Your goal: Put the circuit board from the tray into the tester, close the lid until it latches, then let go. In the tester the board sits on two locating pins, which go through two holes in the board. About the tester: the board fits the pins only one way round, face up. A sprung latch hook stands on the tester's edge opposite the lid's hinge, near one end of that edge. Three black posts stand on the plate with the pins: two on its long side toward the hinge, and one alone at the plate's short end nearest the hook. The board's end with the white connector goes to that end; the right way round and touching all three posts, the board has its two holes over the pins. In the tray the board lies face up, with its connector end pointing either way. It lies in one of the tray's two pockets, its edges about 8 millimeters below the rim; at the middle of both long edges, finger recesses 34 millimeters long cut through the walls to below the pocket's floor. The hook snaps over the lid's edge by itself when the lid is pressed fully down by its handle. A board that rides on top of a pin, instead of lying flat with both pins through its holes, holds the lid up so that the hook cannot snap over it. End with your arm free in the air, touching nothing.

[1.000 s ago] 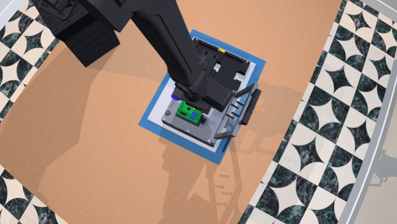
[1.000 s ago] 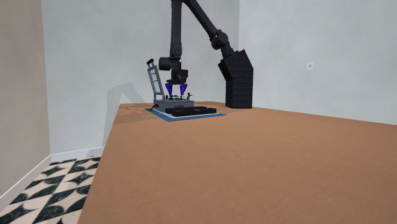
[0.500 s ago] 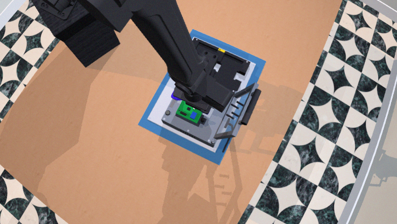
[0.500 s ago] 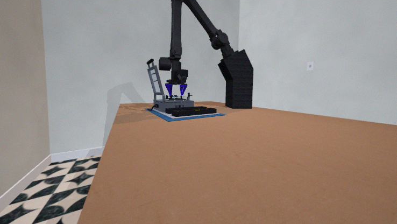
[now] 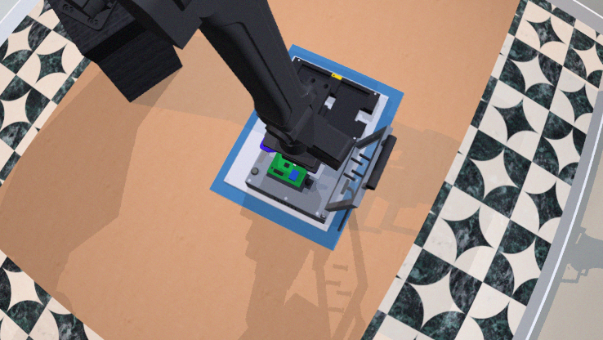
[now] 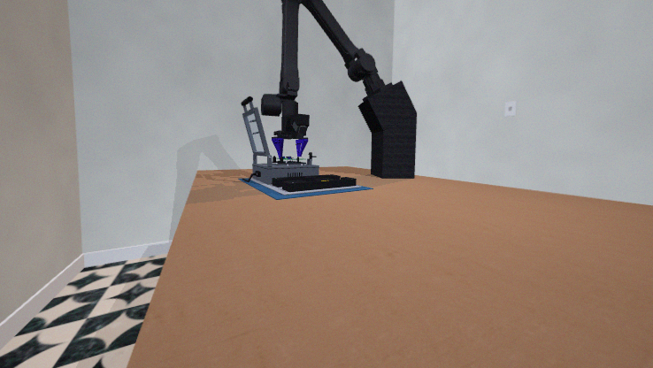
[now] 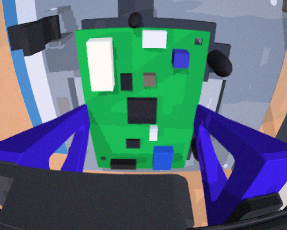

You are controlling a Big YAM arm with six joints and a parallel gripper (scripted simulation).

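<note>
The green circuit board is right at my hand. Also, from my hand: black plate (20 mm below, 10 mm ahead); then tester (40 mm ahead, 30 mm to the left, 30 mm above); then dark latch hook (60 mm to the left, 50 mm behind).
</note>
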